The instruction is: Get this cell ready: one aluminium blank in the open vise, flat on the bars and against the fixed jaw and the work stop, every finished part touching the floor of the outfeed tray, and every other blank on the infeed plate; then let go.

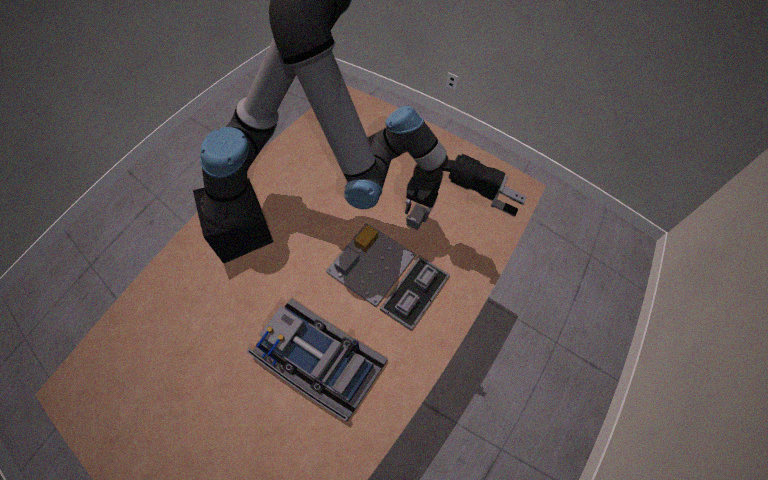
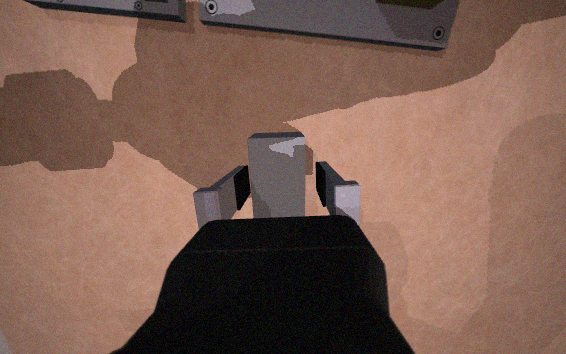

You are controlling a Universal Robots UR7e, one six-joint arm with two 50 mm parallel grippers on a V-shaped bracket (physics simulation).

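Where they show: end effector, tool point: (image 1: pixel 417 212) (image 2: pixel 281 183); arm's base, origin of the base link: (image 1: pixel 227 206).
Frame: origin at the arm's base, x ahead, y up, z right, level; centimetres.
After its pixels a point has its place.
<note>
A grey aluminium blank (image 1: pixel 417 216) {x 46.7, y -10.0, z -25.5 cm} (image 2: pixel 277 175) {x 46.4, y -10.0, z -26.1 cm} is on the table behind the infeed plate (image 1: pixel 356 280) {x 39.3, y -12.8, z -1.2 cm} (image 2: pixel 320 21) {x 42.6, y -12.8, z -16.4 cm}. My gripper (image 1: pixel 417 211) {x 46.2, y -9.7, z -26.6 cm} (image 2: pixel 282 185) {x 46.2, y -9.7, z -26.6 cm} is open, one finger on each side of this blank, with a gap at both sides. Another grey blank (image 1: pixel 346 261) {x 35.3, y -9.2, z -3.7 cm} and a brass-coloured block (image 1: pixel 366 237) {x 36.8, y -9.2, z -12.5 cm} (image 2: pixel 410 2) {x 37.0, y -12.3, z -16.0 cm} sit on the infeed plate. Two finished parts (image 1: pixel 426 276) {x 56.0, y -10.9, z -9.6 cm} (image 1: pixel 406 302) {x 54.1, y -10.9, z -0.6 cm} with pockets lie in the outfeed tray (image 1: pixel 428 295) {x 58.6, y -13.0, z -5.6 cm} (image 2: pixel 165 12) {x 52.7, y -12.4, z -15.2 cm}. The vise (image 1: pixel 283 333) {x 31.8, y -4.0, z 22.0 cm} is open, and no blank shows between its jaws.
The bracket's second gripper (image 1: pixel 512 202) is open and empty, out to the right near the table edge. The outfeed tray stands close beside the infeed plate. Blue hoses (image 1: pixel 263 337) {x 28.5, y -2.6, z 25.3 cm} rise at the vise's left end. The arm's shadow crosses the table and infeed plate.
</note>
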